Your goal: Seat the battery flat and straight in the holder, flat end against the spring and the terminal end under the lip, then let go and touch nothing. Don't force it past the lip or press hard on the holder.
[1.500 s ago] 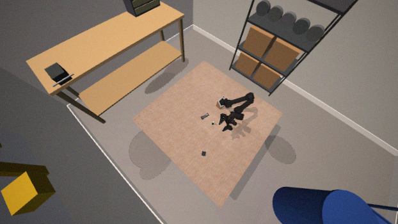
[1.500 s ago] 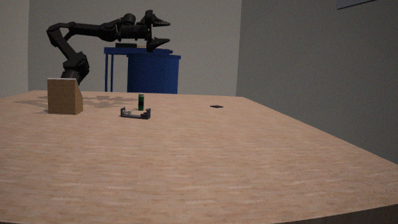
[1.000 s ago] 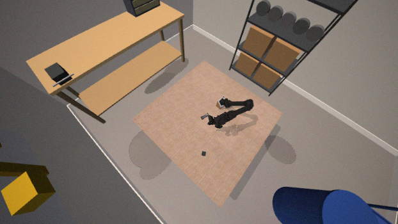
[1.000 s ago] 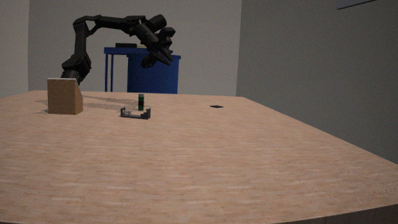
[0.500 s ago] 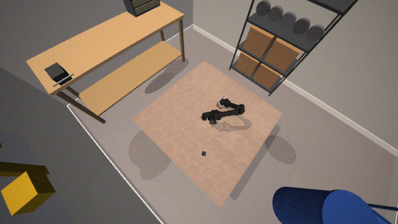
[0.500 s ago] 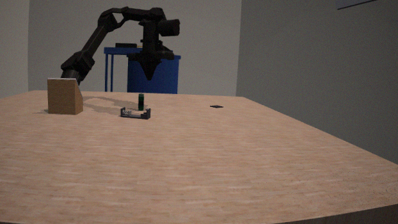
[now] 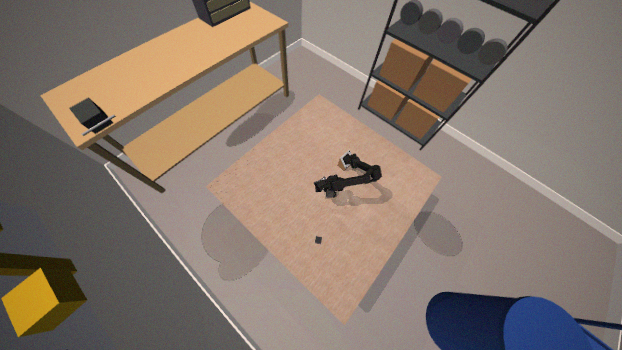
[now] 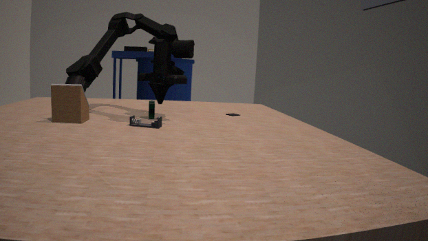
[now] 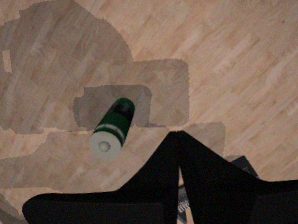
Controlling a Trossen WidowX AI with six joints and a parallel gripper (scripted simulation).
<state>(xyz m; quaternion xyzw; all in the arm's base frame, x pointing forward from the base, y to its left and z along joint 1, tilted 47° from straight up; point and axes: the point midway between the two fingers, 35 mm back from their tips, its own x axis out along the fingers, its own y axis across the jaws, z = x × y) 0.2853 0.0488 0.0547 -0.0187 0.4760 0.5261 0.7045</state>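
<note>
The battery is 3 cm to the left of my gripper tip, 3 cm below it and 3 cm behind it. Also, from my gripper tip: small dark square 28 cm ahead, 19 cm to the left, 6 cm below.
</note>
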